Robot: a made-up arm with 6 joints.
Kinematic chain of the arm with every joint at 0, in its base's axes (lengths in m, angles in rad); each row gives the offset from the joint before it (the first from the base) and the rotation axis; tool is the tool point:
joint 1: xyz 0 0 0.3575 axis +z
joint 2: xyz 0.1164 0 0 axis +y
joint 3: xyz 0 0 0.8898 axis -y
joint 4: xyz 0 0 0.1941 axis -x
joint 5: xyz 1.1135 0 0 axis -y
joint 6: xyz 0.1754 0 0 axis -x
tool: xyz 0 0 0
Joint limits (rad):
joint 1: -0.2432..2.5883
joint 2: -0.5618..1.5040
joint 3: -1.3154..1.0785
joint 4: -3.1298..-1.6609
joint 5: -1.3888..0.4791
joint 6: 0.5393..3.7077
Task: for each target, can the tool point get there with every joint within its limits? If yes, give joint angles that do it. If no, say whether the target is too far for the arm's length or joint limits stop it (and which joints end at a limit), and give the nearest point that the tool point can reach.
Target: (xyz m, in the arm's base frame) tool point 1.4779 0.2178 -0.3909
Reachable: yes | joints 0.1052 1.1143 -0.2194 -2.5881 -0.7284 2.7969
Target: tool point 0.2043 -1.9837 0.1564
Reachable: no: joint limits stop it (at a limit: joint 1, joint 4, joint 5) | nearest point 0.6367 -0.2409 0.1564 | short by 1.796 m
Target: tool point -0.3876 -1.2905 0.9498
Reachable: no: joint limits stop it (at a limit: joint 2, joint 3, joint 4, joint 5) | nearest point -0.2309 -0.7689 2.2276 | short by 1.389 m
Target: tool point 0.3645 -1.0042 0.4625
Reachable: no: joint limits stop it (at a limit: joint 1, joint 2, joint 4, joint 5) | nearest point 0.6632 -0.2475 0.3893 | short by 0.817 m
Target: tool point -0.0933 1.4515 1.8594
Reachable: yes | joints 1.6264 0.2256 0.5430 -2.9119 -0.3176 3.0348
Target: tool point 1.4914 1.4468 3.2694
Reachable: no: too far | nearest point 0.9537 0.9252 2.1574 | short by 1.341 m
